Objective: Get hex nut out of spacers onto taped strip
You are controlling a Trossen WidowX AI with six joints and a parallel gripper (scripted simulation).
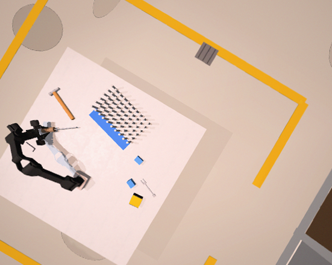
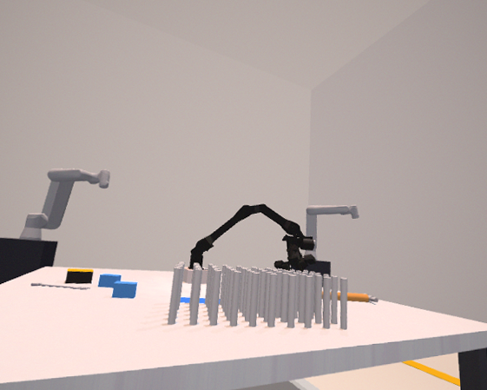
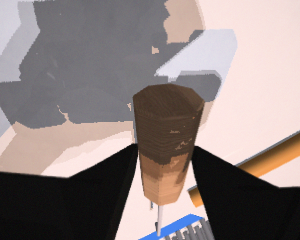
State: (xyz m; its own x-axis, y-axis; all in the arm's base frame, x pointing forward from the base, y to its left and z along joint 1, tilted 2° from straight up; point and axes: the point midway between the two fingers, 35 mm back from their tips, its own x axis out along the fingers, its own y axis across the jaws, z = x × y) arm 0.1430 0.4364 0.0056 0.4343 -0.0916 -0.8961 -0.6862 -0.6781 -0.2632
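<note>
The screwdriver lies 7 cm ahead of my gripper tip and 8 cm to the right of it. From my gripper tip the other things lie so: blue taped strip 29 cm ahead, 35 cm to the right, 4 cm below; then black hex key 21 cm behind, 4 cm to the left, 4 cm below; then grey wrench 11 cm ahead, 89 cm to the right, 4 cm below.
</note>
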